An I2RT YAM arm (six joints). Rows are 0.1 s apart.
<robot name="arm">
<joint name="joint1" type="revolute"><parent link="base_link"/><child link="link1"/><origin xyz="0 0 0.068" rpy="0 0 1.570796"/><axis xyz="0 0 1"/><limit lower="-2.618" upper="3.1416"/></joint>
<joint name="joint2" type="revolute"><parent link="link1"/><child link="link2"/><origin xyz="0.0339 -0.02 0.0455" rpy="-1.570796 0 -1.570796"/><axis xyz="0 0 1"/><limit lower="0" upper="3.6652"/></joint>
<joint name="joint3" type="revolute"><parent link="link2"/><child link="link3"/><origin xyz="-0.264 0 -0.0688" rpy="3.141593 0 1.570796"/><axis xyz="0 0 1"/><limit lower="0" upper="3.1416"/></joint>
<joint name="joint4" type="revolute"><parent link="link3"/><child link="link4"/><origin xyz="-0.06 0.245 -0.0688" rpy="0 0 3.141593"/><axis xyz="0 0 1"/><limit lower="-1.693" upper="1.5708"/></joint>
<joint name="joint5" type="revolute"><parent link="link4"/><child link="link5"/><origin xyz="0.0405 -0.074 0.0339" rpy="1.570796 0 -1.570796"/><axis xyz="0 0 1"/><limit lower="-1.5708" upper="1.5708"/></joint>
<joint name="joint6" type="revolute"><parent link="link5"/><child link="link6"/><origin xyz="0.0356 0 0.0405" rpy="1.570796 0 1.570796"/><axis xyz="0 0 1"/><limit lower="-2.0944" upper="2.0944"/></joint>
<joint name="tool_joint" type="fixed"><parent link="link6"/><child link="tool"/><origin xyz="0 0 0" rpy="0 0 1.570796"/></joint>
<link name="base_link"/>
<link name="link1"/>
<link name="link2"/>
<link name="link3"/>
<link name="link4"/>
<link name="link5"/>
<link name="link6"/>
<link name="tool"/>
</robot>
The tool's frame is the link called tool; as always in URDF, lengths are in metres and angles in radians.
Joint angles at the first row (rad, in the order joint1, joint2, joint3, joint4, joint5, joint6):
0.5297, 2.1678, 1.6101, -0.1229, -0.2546, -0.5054
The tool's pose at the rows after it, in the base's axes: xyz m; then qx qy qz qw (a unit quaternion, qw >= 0):
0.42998 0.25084 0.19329 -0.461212 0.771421 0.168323 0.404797
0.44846 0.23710 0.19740 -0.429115 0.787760 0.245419 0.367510
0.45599 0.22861 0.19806 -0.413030 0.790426 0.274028 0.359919
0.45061 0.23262 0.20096 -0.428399 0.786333 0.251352 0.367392
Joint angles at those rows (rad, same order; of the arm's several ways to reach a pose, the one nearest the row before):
0.5047, 2.1864, 1.6830, -0.2062, -0.3334, -0.4187
0.4534, 2.2392, 1.7973, -0.3201, -0.4891, -0.3314
0.4283, 2.2547, 1.8240, -0.3345, -0.5495, -0.2957
0.4424, 2.2368, 1.8072, -0.3333, -0.5082, -0.3342

